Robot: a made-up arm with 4 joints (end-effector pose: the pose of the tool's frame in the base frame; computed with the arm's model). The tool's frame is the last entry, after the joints.
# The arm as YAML. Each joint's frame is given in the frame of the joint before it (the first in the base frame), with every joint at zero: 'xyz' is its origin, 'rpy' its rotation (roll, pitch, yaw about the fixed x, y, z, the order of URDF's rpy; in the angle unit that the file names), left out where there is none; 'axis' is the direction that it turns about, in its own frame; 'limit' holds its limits. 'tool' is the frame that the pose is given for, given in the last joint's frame.
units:
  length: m
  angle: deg
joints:
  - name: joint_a
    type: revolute
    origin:
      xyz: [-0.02, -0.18, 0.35]
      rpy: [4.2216, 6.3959, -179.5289]
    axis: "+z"
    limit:
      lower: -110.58
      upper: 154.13
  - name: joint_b
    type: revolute
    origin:
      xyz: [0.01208, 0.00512, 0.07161]
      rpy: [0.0, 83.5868, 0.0]
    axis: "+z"
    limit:
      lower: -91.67
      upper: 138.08
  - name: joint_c
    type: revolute
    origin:
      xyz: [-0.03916, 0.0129, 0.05]
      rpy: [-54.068, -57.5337, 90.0]
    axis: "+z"
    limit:
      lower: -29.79
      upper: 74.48
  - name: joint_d
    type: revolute
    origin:
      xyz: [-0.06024, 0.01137, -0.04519]
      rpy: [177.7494, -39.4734, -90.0]
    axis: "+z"
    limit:
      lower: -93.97
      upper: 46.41
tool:
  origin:
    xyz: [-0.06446, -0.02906, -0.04]
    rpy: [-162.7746, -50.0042, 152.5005]
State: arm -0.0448 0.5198 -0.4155 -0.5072
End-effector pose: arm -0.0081 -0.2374 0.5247 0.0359 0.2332 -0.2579 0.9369
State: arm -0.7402 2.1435 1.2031 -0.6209
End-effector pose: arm -0.0365 -0.2361 0.3995 0.4213 -0.7792 0.4612 0.0512
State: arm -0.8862 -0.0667 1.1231 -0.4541
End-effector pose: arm 0.0167 -0.1923 0.4053 0.1273 0.6414 -0.0990 0.7501
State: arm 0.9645 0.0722 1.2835 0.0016
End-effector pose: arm -0.0140 -0.1492 0.4064 -0.5603 0.4624 0.2979 0.6193
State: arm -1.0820 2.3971 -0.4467 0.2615
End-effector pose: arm 0.0418 -0.1018 0.4627 -0.5830 -0.0482 -0.6984 0.4123
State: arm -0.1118 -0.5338 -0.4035 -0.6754
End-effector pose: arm -0.0072 -0.2986 0.4272 0.4813 0.2879 -0.0554 0.8261
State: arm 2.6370 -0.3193 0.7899 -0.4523
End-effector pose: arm -0.0743 -0.1436 0.4096 0.6267 -0.2348 -0.7427 0.0234
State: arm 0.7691 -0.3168 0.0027 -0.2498
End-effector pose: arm 0.0616 -0.2147 0.4463 0.1086 0.5290 0.1733 0.8236
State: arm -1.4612 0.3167 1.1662 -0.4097
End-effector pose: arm -0.0064 -0.2110 0.3940 0.2434 0.6922 -0.3540 0.5799
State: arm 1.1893 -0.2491 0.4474 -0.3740
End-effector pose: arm 0.0339 -0.1360 0.4335 -0.2419 0.5377 0.4639 0.6612
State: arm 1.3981 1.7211 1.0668 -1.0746
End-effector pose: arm 0.0259 -0.1602 0.3645 -0.9561 0.1940 -0.0819 0.2036
